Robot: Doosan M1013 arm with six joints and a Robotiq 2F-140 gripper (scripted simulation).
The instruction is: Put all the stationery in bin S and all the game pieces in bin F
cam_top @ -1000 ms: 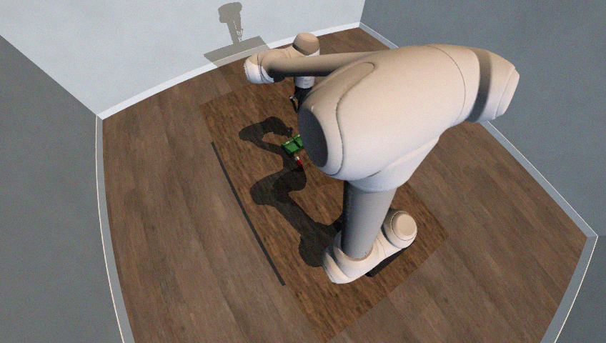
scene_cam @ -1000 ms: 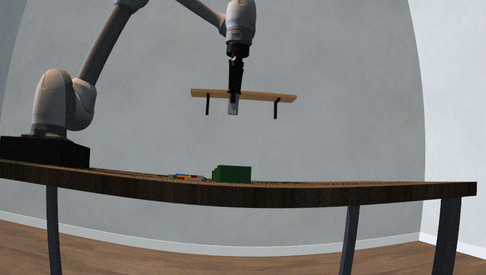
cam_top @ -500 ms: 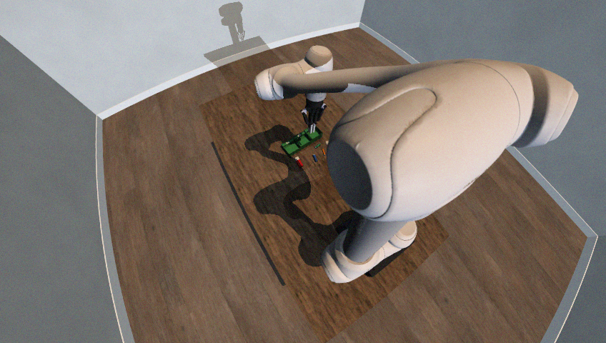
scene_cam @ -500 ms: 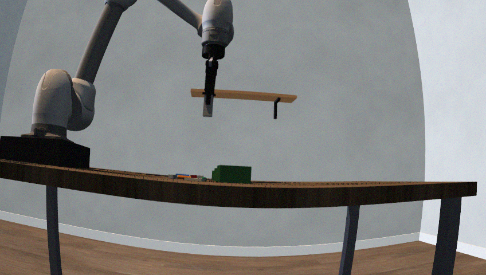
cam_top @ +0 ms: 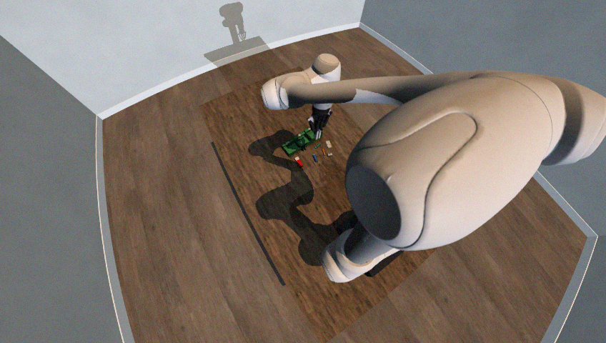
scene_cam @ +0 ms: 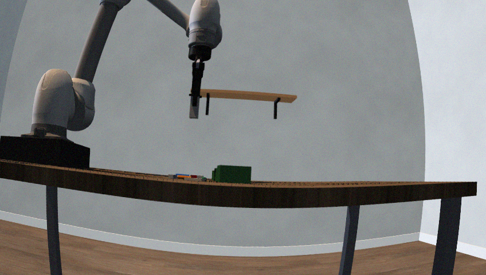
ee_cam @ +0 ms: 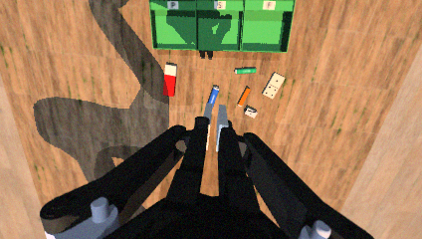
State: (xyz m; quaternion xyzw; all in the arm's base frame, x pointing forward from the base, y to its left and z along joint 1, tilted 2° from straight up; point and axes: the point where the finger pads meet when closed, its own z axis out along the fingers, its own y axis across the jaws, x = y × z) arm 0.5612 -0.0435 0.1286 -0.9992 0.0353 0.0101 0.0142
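My hand is 20 cm above the green bin and 12 cm short of it. Also, from my hand: orange piece: 21 cm below, 6 cm to the right, 2 cm behind; green cylinder: 21 cm below, 6 cm to the right, 4 cm ahead; blue piece: 21 cm below, 2 cm behind, 1 cm to the left.
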